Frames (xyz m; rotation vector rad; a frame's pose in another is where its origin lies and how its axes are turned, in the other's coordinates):
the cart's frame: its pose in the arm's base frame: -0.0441 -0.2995 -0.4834 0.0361 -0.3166 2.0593
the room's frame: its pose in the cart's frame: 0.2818 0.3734 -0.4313 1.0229 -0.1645 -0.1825
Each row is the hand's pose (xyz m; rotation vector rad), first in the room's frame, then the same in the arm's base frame.
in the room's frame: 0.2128 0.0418 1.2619 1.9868 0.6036 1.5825
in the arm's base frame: 0.4308 0.1414 -0.0521 -1.0040 -1.2362 -0.8457
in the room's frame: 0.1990 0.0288 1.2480 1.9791 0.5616 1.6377
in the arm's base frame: 0.4314 0.1326 -0.0738 -1.0246 -1.1821 -0.8370
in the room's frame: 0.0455 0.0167 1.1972 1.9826 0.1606 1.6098
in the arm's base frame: 0.4429 -0.0084 -0.1532 -1.3482 -1.0838 -0.7905
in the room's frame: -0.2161 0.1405 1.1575 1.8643 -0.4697 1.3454
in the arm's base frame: 0.4167 -0.2993 -0.1528 -1.9449 -0.9765 -0.7496
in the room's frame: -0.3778 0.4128 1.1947 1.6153 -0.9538 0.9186
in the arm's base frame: 0.3371 -0.5481 0.0301 -2.5662 -0.9021 -0.7349
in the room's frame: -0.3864 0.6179 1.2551 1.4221 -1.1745 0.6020
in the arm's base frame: 0.2698 -0.6286 0.2166 2.9124 0.8556 0.7018
